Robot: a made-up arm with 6 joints.
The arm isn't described. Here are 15 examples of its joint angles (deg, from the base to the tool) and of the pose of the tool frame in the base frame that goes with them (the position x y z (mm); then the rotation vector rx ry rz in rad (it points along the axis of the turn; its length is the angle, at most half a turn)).
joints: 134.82 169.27 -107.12 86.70 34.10 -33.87
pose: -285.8 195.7 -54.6 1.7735 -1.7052 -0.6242
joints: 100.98 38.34 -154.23 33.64 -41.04 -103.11
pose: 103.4 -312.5 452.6 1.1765 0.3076 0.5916
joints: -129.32 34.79 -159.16 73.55 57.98 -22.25
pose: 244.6 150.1 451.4 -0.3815 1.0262 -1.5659
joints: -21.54 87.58 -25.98 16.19 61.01 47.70
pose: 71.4 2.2 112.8 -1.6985 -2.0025 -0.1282
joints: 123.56 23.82 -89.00 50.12 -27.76 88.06
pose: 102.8 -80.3 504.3 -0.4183 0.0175 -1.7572
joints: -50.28 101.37 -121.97 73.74 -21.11 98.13
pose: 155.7 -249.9 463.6 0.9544 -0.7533 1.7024
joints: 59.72 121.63 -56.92 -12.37 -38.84 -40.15
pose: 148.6 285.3 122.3 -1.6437 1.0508 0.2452
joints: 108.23 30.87 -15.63 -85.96 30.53 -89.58
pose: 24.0 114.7 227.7 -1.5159 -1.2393 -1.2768
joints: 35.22 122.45 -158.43 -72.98 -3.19 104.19
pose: 259.0 190.3 481.2 -0.0838 0.8851 1.1098
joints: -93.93 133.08 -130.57 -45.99 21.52 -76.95
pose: -59.0 -413.0 260.9 0.2669 -2.0677 1.4949
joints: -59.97 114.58 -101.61 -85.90 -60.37 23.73
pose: 246.5 -226.2 297.9 -0.7848 1.4315 -0.7757
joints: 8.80 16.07 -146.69 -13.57 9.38 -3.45
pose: -363.7 -60.8 413.6 0.1775 -0.6132 -0.1234
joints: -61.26 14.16 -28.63 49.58 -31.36 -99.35
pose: -19.8 -59.0 349.7 0.5263 0.9945 -2.0161
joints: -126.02 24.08 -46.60 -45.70 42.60 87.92
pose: -85.1 -21.7 320.3 1.8153 -0.3770 -1.3742
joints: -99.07 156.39 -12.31 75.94 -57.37 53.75
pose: -100.6 -31.2 23.5 -2.4618 0.5013 1.3794
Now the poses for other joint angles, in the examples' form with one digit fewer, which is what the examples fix.
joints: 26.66 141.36 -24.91 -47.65 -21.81 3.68
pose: 85 78 -19 1.690 -2.523 -0.444
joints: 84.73 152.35 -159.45 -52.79 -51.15 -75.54
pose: -35 398 323 -0.568 -0.749 -0.251
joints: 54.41 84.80 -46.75 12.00 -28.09 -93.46
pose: 162 207 252 -1.541 0.684 -0.456
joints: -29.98 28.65 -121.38 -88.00 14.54 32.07
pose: -193 78 522 0.302 -0.072 -1.472
